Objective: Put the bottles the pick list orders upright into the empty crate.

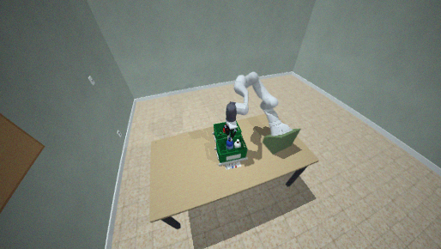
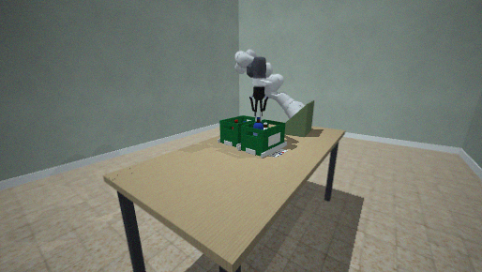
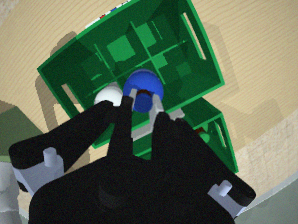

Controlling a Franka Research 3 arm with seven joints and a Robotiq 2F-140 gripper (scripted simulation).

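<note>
The blue-capped bottle lies 8 cm below my hand. The rest, counted from my hand: red-labelled bottle (3 cm behind, 23 cm to the right, 14 cm below); then white-capped bottle (9 cm behind, 1 cm to the left, 14 cm below); then green-capped bottle (6 cm ahead, 14 cm to the right, 14 cm below).
</note>
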